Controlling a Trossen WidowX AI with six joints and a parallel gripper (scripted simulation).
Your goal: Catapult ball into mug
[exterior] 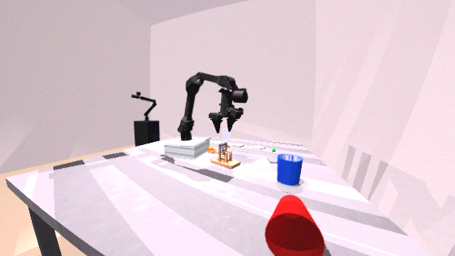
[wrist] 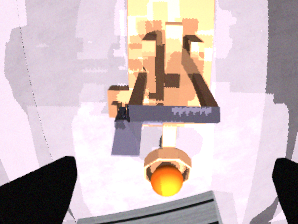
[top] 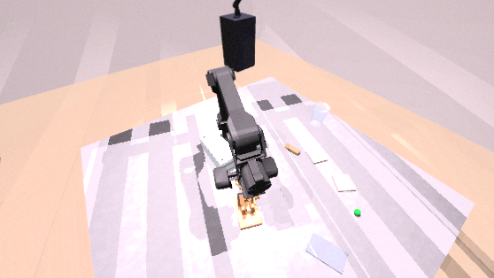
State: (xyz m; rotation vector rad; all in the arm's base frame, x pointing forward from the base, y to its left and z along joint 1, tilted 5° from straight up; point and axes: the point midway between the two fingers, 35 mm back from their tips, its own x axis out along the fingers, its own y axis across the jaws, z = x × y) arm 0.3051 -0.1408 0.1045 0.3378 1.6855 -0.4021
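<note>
My gripper tip is now 100 mm above the orange ball, 80 mm past it and 40 mm to the right of it. The rest, counted from my gripper tip: flat grey plate (300 mm ahead, 160 mm below, 100 mm to the left); then wooden catapult (110 mm below, 30 mm to the left, 20 mm behind); then blue mug (290 mm ahead, 150 mm to the right, 140 mm below).
</note>
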